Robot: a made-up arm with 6 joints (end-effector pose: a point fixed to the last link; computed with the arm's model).
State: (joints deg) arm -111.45 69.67 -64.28 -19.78 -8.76 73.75
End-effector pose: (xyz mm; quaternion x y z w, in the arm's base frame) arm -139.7 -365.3 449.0 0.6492 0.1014 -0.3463 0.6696
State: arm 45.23 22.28 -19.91 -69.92 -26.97 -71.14
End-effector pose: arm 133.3 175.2 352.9 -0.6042 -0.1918 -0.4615 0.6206
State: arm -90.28 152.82 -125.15 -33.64 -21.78 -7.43
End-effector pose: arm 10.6 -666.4 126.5 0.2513 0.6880 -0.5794 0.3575
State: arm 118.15 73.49 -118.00 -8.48 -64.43 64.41
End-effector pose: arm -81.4 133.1 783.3 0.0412 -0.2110 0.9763 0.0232
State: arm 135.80 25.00 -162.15 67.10 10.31 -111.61
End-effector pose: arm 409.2 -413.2 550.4 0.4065 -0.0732 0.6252 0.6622
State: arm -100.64 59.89 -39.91 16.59 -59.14 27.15
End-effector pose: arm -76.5 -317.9 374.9 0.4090 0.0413 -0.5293 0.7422
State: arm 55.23 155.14 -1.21 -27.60 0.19 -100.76
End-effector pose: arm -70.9 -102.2 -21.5 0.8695 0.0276 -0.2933 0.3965
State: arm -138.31 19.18 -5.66 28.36 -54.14 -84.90
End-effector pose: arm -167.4 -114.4 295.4 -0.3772 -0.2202 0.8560 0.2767
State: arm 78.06 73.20 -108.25 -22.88 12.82 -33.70
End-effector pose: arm 65.3 281.0 713.3 -0.4580 0.2341 0.1418 0.8458
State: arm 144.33 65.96 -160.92 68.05 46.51 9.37
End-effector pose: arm 102.9 -129.5 821.9 0.3415 0.1450 -0.8785 0.3010
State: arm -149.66 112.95 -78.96 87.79 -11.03 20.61
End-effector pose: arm -467.9 -258.8 193.5 0.6340 -0.5767 -0.2566 0.4467
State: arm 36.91 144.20 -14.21 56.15 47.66 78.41
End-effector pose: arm -37.9 23.1 -69.4 -0.6722 -0.4539 0.4645 0.3555
